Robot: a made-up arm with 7 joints.
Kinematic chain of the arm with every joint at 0, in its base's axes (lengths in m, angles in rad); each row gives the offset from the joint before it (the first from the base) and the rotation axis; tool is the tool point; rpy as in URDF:
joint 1: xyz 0 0 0.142 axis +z
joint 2: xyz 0 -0.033 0.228 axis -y
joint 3: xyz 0 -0.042 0.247 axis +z
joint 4: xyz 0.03 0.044 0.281 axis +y
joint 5: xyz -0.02 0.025 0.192 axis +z
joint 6: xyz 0 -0.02 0.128 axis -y
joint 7: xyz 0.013 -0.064 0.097 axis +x
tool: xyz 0 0 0 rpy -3.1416 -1.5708 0
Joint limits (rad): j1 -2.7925..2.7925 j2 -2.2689..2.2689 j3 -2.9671..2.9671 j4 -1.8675..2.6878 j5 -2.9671..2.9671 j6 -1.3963..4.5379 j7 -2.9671..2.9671
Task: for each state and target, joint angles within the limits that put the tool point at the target. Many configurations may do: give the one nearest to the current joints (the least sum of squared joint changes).
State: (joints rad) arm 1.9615 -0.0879 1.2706 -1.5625 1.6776 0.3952 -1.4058
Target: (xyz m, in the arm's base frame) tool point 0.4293 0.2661 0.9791
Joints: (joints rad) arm 1.6459 -0.4386 1.5878 -1.4319 1.6569 0.3643 -1.4058
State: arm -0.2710 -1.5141 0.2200 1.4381 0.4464 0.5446 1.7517
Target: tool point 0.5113 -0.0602 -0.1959
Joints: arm -0.1394 -1.8278 0.2591 1.3400 0.4200 0.5309 1.7517
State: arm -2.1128 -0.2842 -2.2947 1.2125 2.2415 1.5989 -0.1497
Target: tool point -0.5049 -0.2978 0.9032
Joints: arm -1.8002 -0.8095 -2.0256 0.8833 2.3312 1.5018 -0.1497
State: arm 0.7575 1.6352 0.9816 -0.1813 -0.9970 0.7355 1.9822
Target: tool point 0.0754 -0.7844 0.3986
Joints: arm 1.1560 1.2436 1.2053 -0.9260 -0.9008 0.9025 1.9822
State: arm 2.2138 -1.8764 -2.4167 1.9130 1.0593 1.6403 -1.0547
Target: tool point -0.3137 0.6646 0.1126
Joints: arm 2.4535 -2.2689 -2.1571 1.2074 0.7698 1.6111 -1.0547
